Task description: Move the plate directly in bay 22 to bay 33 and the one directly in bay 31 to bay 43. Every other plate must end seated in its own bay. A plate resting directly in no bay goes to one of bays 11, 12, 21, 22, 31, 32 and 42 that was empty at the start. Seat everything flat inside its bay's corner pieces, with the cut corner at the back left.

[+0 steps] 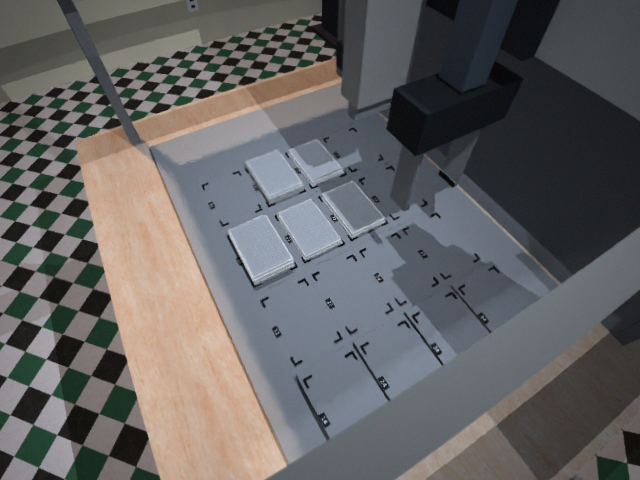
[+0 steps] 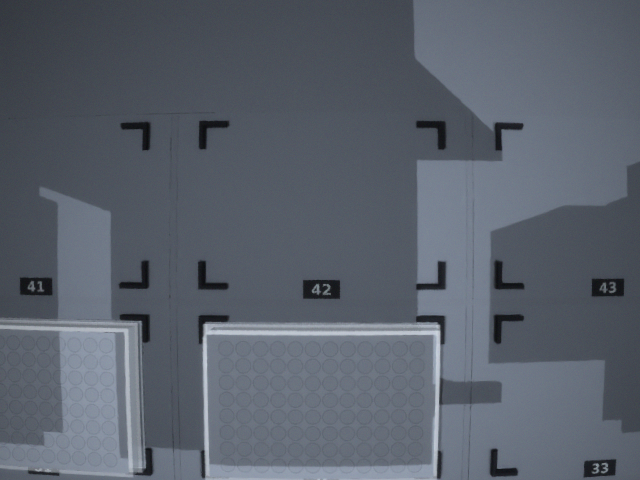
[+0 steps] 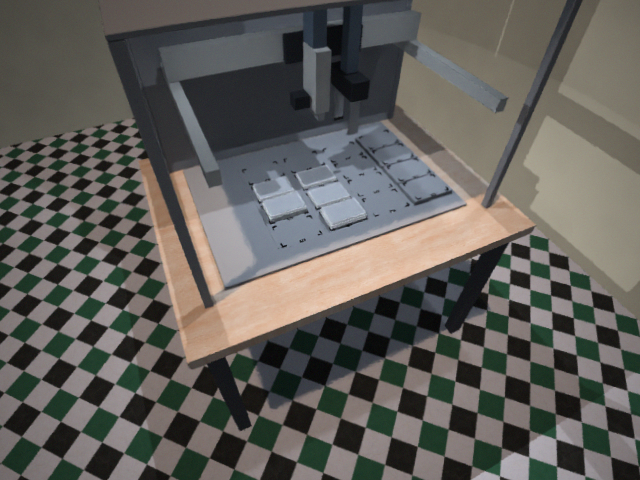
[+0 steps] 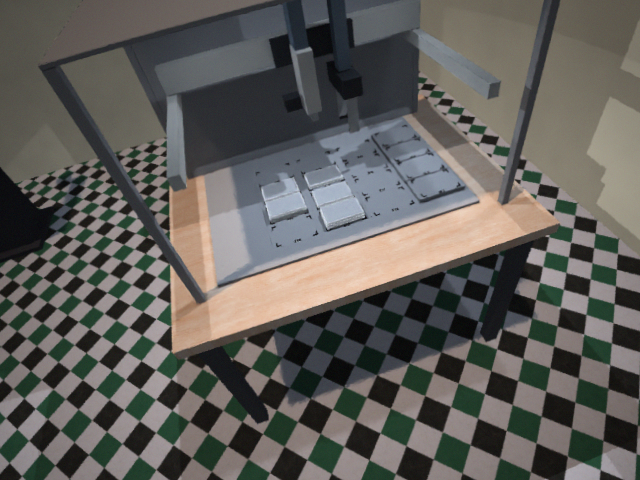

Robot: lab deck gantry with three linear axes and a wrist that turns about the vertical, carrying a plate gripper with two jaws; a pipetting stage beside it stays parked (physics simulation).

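Frame: origin at the robot's base, x ahead, y left, z up, level; centimetres.
Seen in the pictures: gripper, between the fingertips: [image 1: 424, 191] [image 3: 344, 126] [image 4: 349, 124]; robot's base, origin of its link: [image 1: 203, 186] [image 3: 283, 246] [image 4: 277, 246].
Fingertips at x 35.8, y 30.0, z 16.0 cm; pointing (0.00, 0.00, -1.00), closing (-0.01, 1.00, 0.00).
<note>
Pixels of each thing's top centre, then the offset from my fingertips to it. "pt": a spot on its surface instead.
- bay 22, a spot on its surface: [image 1: 310, 228] [image 4: 334, 192] [image 3: 331, 192] pt dx -12.2, dy -15.0, dz -14.5 cm
- bay 32, a spot on its surface: [image 2: 320, 403] [image 1: 353, 205] pt dx -13.0, dy -4.0, dz -14.5 cm
- bay 12, a spot on its surface: [image 1: 261, 245] [image 3: 344, 209] pt dx -12.4, dy -25.6, dz -13.3 cm
- bay 31, a spot on its surface: [image 2: 67, 397] [image 1: 321, 165] pt dx -26.7, dy -4.1, dz -14.5 cm
- bay 21, a spot on its surface: [image 1: 273, 173] [image 4: 287, 204] pt dx -28.8, dy -15.3, dz -13.3 cm
- raised rack, a spot on its surface: [image 4: 431, 196] [image 3: 424, 199] pt dx +15.9, dy -30.8, dz -14.8 cm
My gripper [image 1: 426, 190] [image 3: 345, 125] [image 4: 348, 122] is open, with no plate between its jaws, raised at the back near bay 42. Five bays bear pale plates. The plate in bay 22 [image 1: 310, 228] [image 3: 328, 194] [image 4: 331, 193] lies flat, between the plate in bay 32 [image 1: 354, 207] [image 2: 320, 403] and the thicker-looking plate or stack in bay 12 [image 1: 261, 245] [image 3: 343, 211]. The plate in bay 31 [image 1: 315, 160] [image 2: 67, 397] lies behind the thick-looking plate or stack in bay 21 [image 1: 273, 173] [image 4: 285, 205]. Bays 11, 42, 33 and 43 bear no plate. Cut corners are too small to tell.
The parked pipetting stage [image 3: 316, 80] [image 4: 307, 80] hangs left of the gripper. A raised rack [image 3: 419, 197] [image 4: 431, 196] with bays 14 to 44 is at the deck's right. Dark posts [image 3: 535, 103] stand at the table's front corners.
</note>
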